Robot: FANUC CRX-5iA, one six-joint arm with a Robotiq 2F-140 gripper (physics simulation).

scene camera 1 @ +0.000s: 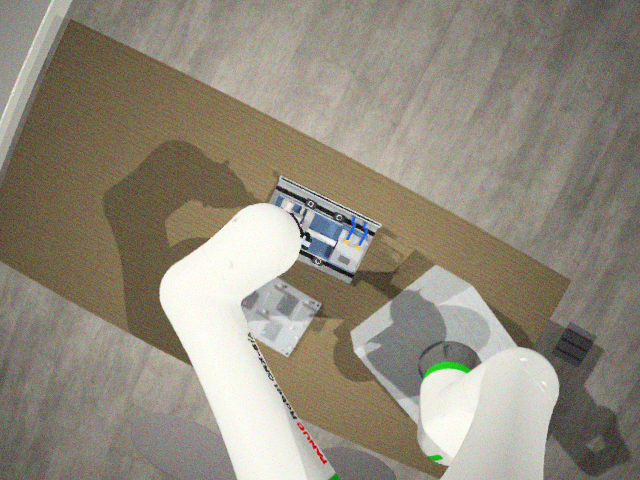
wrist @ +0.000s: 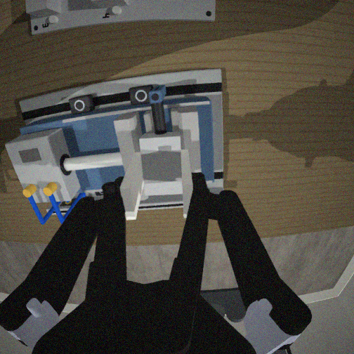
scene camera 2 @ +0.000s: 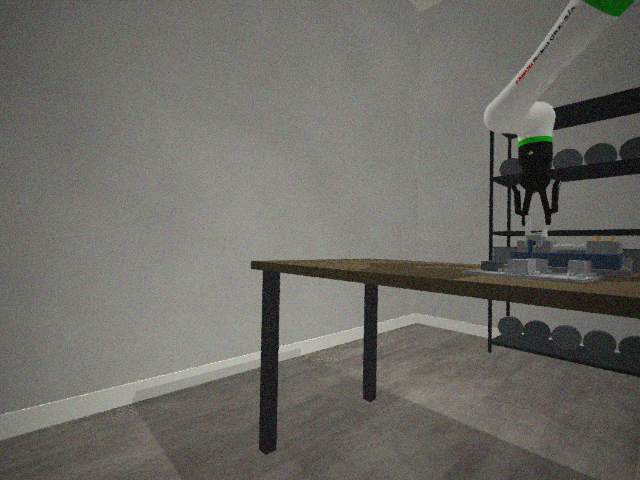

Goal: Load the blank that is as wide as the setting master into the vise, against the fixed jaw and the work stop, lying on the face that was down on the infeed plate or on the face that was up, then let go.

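Places are measured from the arm's base along level axes (x ahead, y left, z up), in millimetres.
Pixels of known places: gripper, between the fingertips: (scene camera 2: pixel 536 236); arm's base, origin of its link: (scene camera 1: pixel 449 366).
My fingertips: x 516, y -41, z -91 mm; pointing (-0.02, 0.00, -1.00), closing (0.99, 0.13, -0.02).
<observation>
For each thing: its top centre in the pictures, then the offset to it from my fingertips. "spot": a spot on its surface instead. Level surfaces: height alone.
- blue-bodied vise, centre of its top: (scene camera 1: pixel 315 233) (scene camera 2: pixel 563 240) 67 mm back, 19 mm right, 11 mm down
- infeed plate, a spot on its surface: (scene camera 1: pixel 284 343) spot: 187 mm back, 303 mm left, 101 mm down
- vise's cylinder block, centre of its top: (scene camera 1: pixel 348 251) (scene camera 2: pixel 604 241) 161 mm back, 32 mm right, 14 mm down
- table, height of its surface: 110 mm down
My gripper (wrist: pixel 161 163) (scene camera 2: pixel 536 230) is shut on a grey blank (wrist: pixel 161 164), its pale finger pads on two opposite sides. The blank shows light ends and a darker middle. It is over or in the gap of the blue-bodied vise (wrist: pixel 97 134) (scene camera 1: pixel 326 225) (scene camera 2: pixel 568 259). The moving jaw (wrist: pixel 127 131) is left of it in the wrist view, the fixed jaw (wrist: pixel 190 122) right. The work stop's dark rod (wrist: pixel 158 118) ends close to the blank's far side. Contact with jaw, stop or vise floor cannot be told. The arm hides the gripper in scene camera 1. The setting master cannot be made out.
The infeed plate (wrist: pixel 175 14) (scene camera 1: pixel 284 343) with several blocks lies beside the vise. The vise's cylinder block (wrist: pixel 36 161) (scene camera 1: pixel 345 255) carries yellow fittings and blue hoses. A pale pedestal (scene camera 1: pixel 369 330) stands on the table (scene camera 1: pixel 170 103) near the arm's base. A dark shelf rack (scene camera 2: pixel 491 206) stands behind.
</observation>
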